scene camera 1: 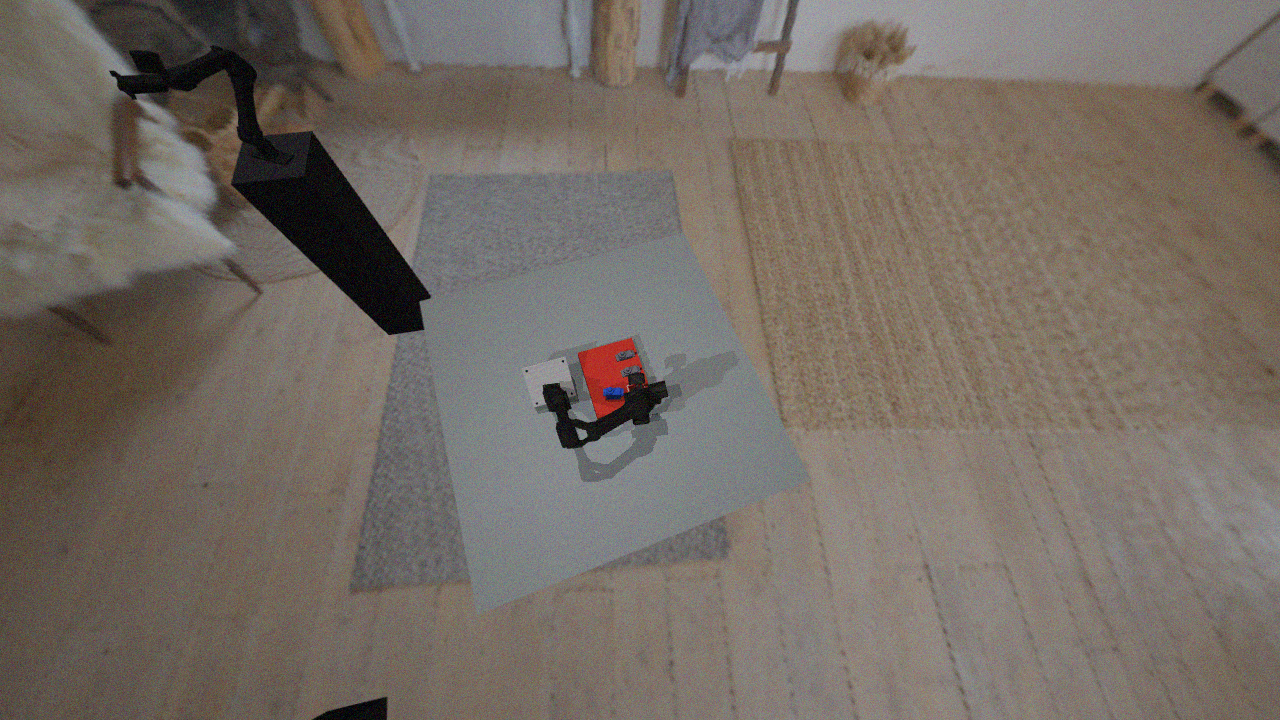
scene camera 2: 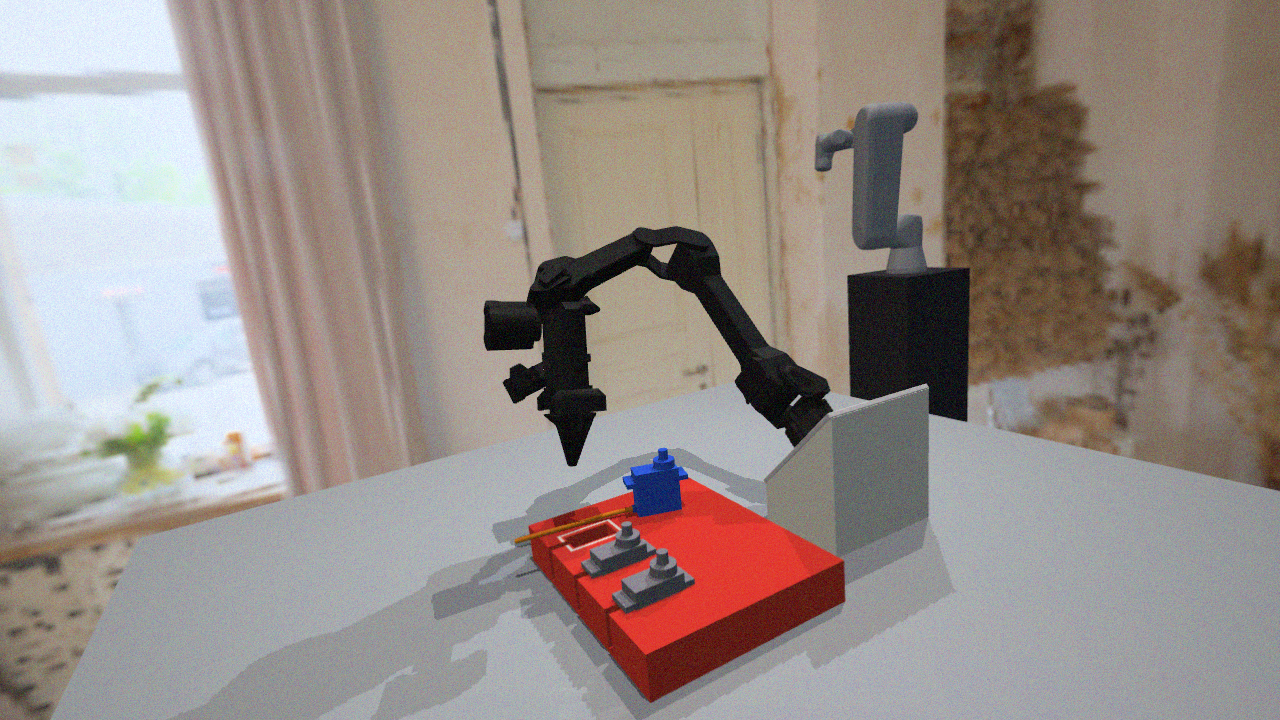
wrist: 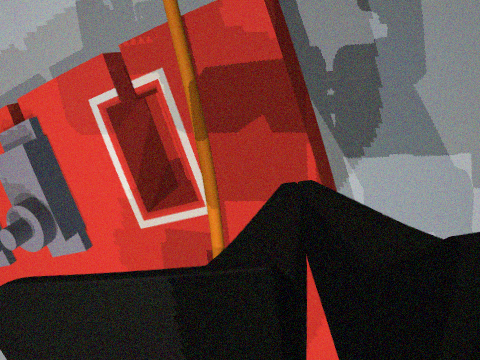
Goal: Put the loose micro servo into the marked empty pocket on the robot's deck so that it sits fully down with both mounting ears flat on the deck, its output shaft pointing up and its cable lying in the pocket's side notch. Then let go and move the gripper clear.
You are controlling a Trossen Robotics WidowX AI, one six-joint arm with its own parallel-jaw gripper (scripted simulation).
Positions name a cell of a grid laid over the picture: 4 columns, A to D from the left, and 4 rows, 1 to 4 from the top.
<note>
The gripper (scene camera 2: B3) is shut, with nothing in its grasp. Further things: a blue micro servo (scene camera 2: C3) and a red deck (scene camera 2: C4).
The gripper shows as well in the wrist view (wrist: C3). The red deck is seen too in scene camera 1 (scene camera 1: B3) and in the wrist view (wrist: B3).
</note>
